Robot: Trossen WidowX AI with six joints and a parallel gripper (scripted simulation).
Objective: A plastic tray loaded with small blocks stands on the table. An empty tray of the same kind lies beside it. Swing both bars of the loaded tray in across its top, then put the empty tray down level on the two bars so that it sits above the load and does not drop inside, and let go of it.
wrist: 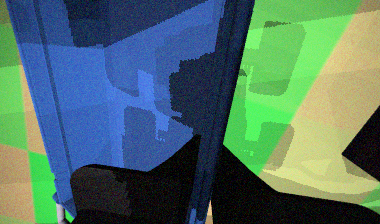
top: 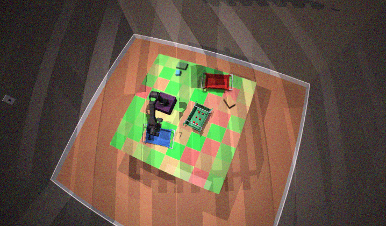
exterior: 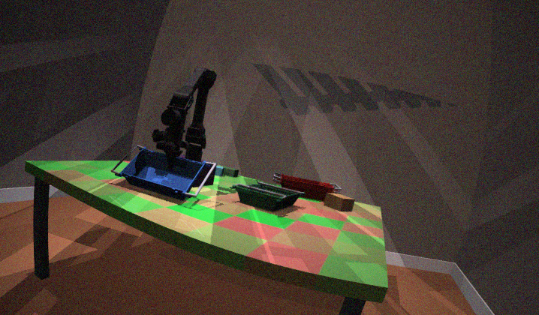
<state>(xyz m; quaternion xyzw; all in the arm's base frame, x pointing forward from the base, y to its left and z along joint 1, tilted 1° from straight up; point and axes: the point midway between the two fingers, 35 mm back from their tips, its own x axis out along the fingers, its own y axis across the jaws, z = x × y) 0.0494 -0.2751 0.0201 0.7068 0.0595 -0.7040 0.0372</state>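
My gripper tip is now 10 mm short of the blue tray, 80 mm to the left of it and 10 mm above it. Also, from my gripper tip: small blue block: 100 mm behind, 710 mm to the left, 60 mm below; green block: 90 mm behind, 820 mm to the left, 60 mm below; brown block: 590 mm ahead, 530 mm to the left, 50 mm below.
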